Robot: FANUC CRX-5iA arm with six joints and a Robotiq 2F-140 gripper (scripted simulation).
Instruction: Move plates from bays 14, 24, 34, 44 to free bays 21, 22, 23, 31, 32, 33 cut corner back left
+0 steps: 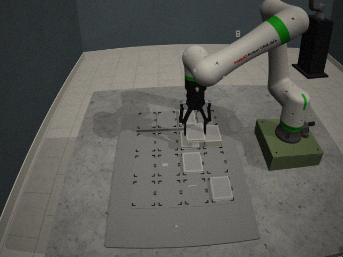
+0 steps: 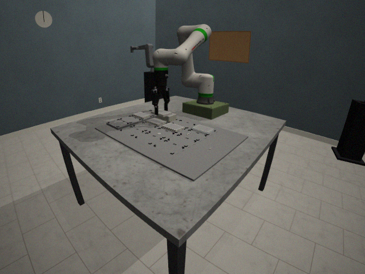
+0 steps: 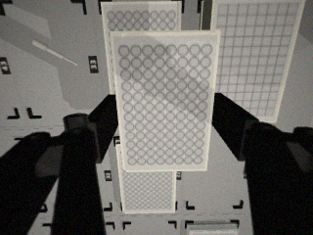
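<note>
Right now my hand is 250 mm to the right of the white pointed piece, 90 mm above it and 80 mm short of it. Round my hand: sealed deep-well block (90 mm behind, 80 mm below, 20 mm to the right).
</note>
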